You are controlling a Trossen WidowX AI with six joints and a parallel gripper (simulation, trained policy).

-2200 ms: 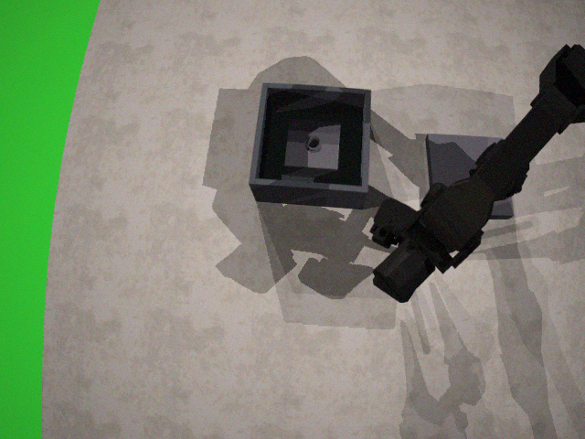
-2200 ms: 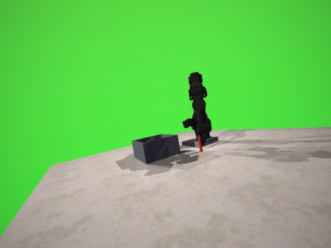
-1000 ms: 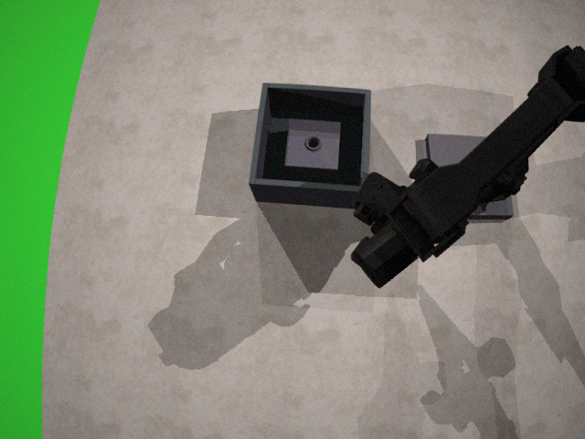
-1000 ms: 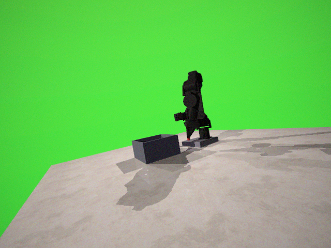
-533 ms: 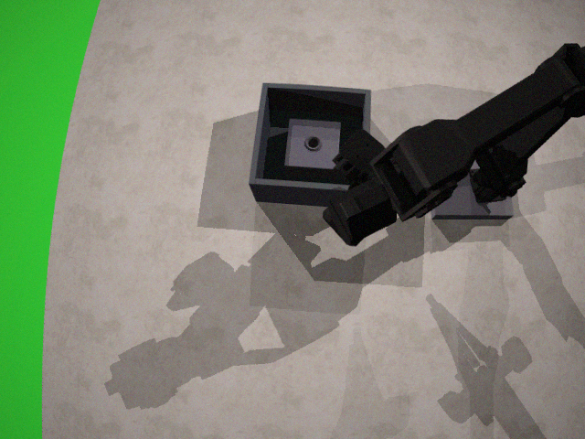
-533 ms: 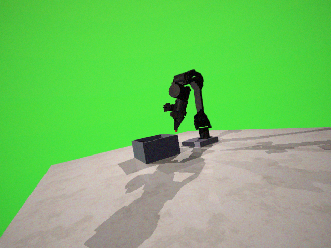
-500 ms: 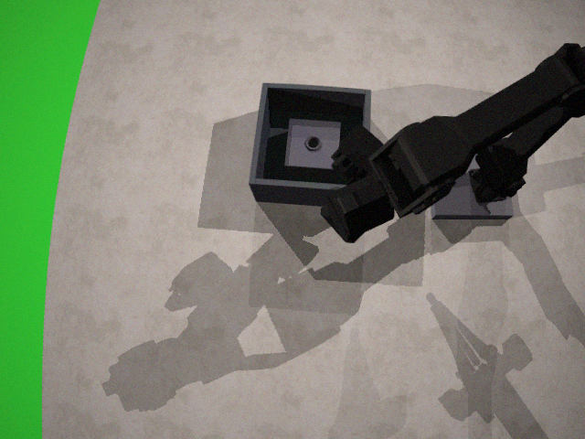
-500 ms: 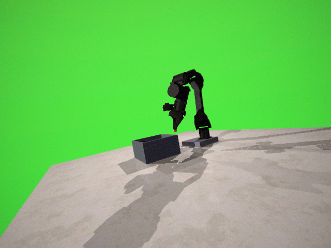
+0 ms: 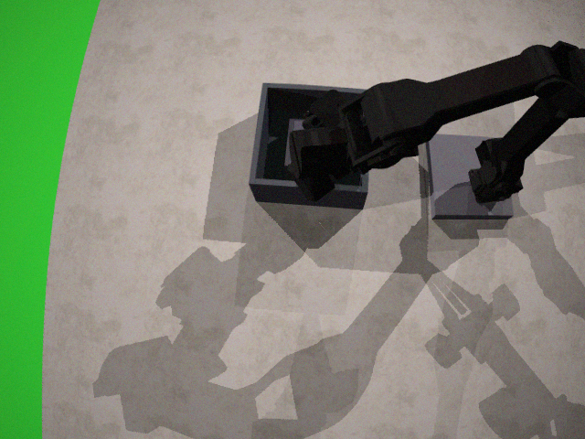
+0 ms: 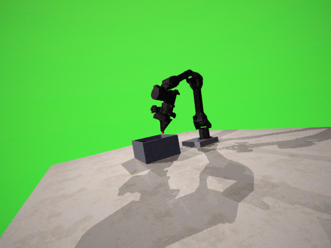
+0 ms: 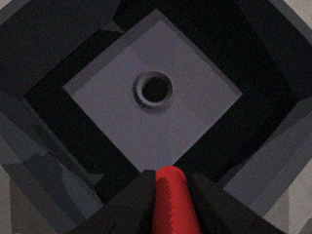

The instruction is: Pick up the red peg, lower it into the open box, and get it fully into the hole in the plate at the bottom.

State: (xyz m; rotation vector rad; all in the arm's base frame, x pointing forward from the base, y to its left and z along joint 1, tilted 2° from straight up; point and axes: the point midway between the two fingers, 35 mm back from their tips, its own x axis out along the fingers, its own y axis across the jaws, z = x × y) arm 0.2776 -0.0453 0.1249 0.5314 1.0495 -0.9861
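Right now my gripper tip is 3 cm below the red peg, 1 cm to the right of it and 1 cm past it. The rest, counted from my gripper tip: plate: 8 cm below, 4 cm to the right, 3 cm ahead; dark box: 10 cm below, 4 cm to the right, 3 cm ahead.
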